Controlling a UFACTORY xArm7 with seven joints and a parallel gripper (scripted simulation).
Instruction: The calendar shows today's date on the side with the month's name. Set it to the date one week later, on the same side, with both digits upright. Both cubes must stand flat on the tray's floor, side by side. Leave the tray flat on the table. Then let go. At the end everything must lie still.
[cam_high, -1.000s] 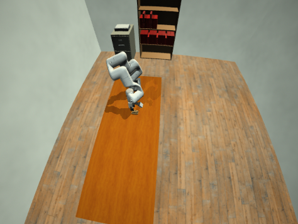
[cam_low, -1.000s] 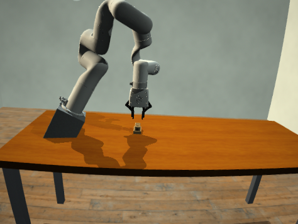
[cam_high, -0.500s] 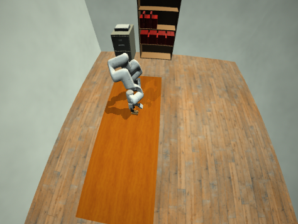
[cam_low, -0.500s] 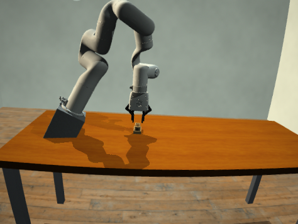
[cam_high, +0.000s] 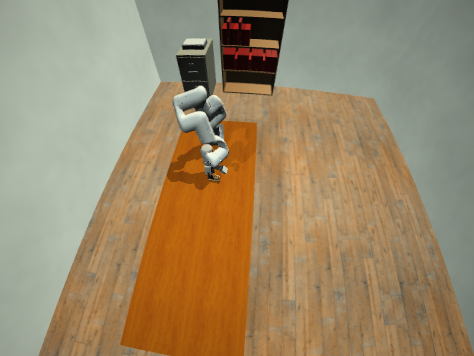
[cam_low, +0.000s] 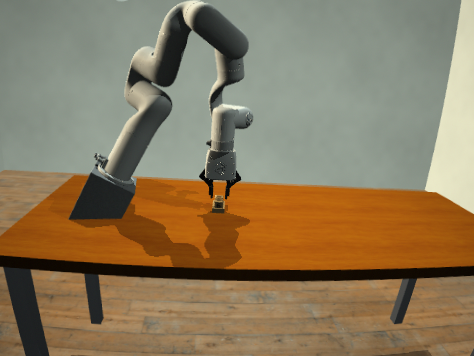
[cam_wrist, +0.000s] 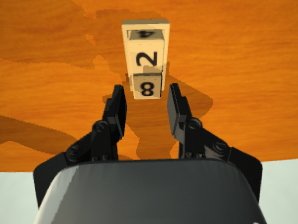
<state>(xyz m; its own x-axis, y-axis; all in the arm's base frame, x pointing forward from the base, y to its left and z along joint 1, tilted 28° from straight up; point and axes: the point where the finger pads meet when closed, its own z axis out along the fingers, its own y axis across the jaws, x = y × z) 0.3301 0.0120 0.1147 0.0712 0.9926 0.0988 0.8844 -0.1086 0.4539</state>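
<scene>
The wooden tray lies 2 cm to the left of my hand and 6 cm below it.
</scene>
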